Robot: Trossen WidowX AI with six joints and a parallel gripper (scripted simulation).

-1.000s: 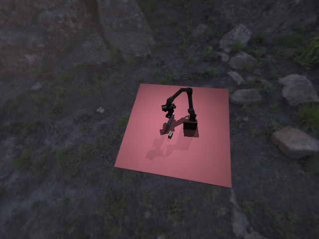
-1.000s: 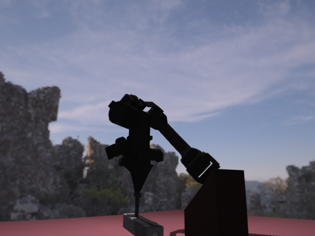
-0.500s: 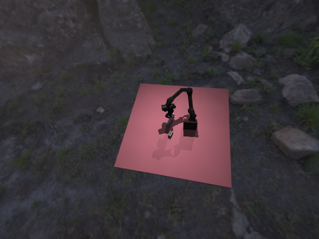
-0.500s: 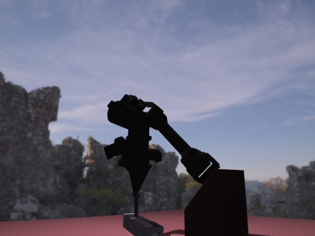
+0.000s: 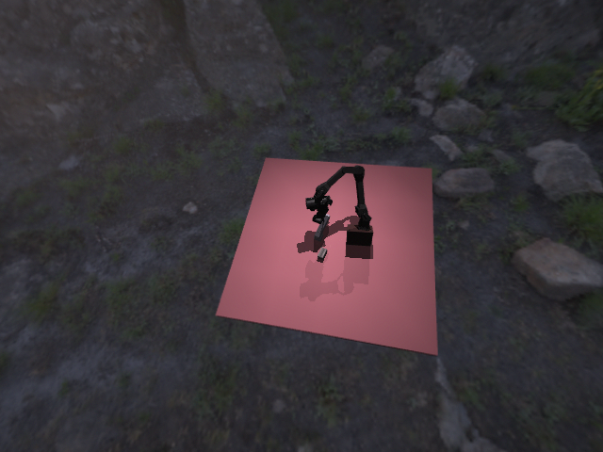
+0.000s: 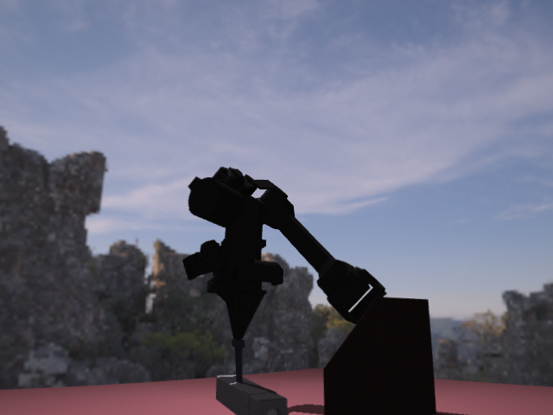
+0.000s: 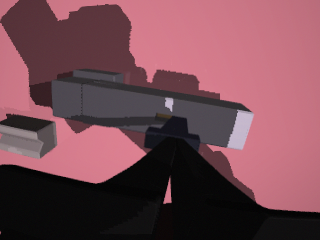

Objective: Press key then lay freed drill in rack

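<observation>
The small dark key is 3 cm below my gripper tip. Also, from my gripper tip: grey block: 3 cm to the left, 9 cm below; then dark rack: 3 cm behind, 21 cm to the left, 11 cm below; then drill: 1 cm ahead, 5 cm to the left, 8 cm below.
</observation>
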